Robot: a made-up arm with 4 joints.
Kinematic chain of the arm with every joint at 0, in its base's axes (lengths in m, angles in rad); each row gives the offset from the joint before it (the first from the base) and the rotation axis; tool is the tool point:
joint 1: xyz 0 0 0.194 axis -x
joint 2: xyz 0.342 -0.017 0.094 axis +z
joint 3: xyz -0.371 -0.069 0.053 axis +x
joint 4: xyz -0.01 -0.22 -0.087 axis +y
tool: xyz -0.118 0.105 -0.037
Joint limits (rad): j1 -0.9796..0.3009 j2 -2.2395..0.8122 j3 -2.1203..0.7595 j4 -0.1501..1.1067
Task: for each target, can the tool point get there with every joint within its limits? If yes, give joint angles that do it. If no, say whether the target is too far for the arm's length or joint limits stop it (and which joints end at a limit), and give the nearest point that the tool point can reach.
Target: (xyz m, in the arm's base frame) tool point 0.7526 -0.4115 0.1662
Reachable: no: joint limits stop it (at a limit: joint 2, joint 4) | nearest point 0.1850 -0.5596 0.1562 | short by 0.587 m
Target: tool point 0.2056 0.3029 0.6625
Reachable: yes | joints -0.5552 -1.6772 -1.3598 0.1971
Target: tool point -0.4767 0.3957 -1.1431
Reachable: no: too far | nearest point -0.0004 -0.1848 -0.1420 | short by 1.251 m
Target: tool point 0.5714 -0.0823 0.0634
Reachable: no: joint limits stop it (at a limit: joint 1, joint 2, joint 3, joint 4) | nearest point 0.6038 0.3750 0.0414 | short by 0.459 m
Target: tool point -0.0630 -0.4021 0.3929
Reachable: yes | joints -0.1719 0.3721 -1.5966 0.1308
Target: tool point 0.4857 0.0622 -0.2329
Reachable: no: joint limits stop it (at a limit: joint 1, joint 2, joint 3, joint 4) | nearest point 0.6038 0.3750 0.0414 | short by 0.432 m
